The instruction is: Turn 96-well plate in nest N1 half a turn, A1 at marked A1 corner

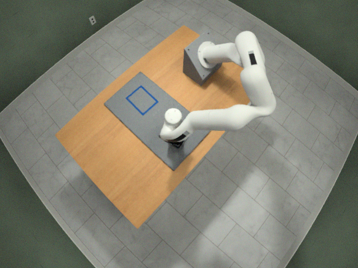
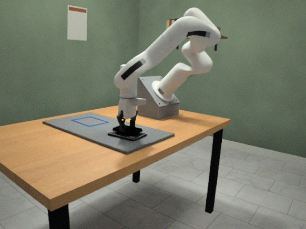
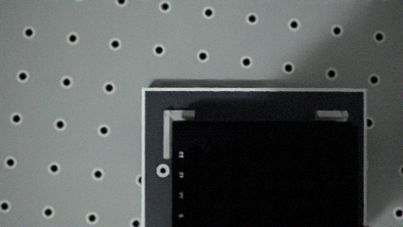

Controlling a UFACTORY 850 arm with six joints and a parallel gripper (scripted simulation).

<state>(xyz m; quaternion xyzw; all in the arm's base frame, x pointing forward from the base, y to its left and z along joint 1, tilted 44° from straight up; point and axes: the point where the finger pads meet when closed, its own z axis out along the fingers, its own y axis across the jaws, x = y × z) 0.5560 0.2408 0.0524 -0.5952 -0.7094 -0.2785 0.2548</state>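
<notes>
My gripper is now 4 cm above the plate nest N1. The rest, counted from my hand: 96-well plate (1 cm below).
</notes>
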